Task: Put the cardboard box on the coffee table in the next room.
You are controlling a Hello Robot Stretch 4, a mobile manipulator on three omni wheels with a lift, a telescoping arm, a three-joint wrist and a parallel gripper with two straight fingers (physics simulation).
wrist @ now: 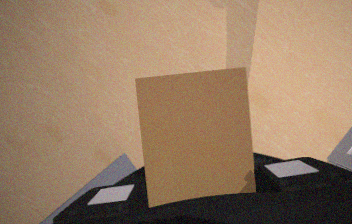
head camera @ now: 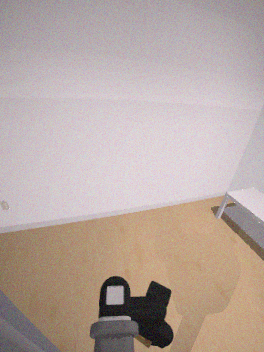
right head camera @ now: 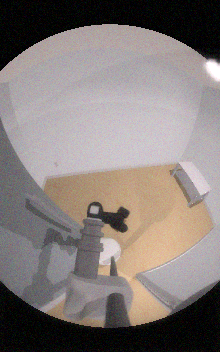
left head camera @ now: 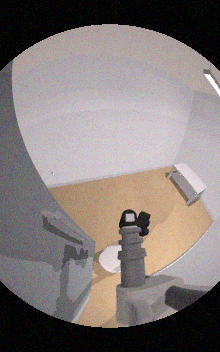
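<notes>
There's a brown cardboard box (wrist: 195,127) and a grey door (left head camera: 53,255), and the gripper (wrist: 196,170) can be seen too.
</notes>
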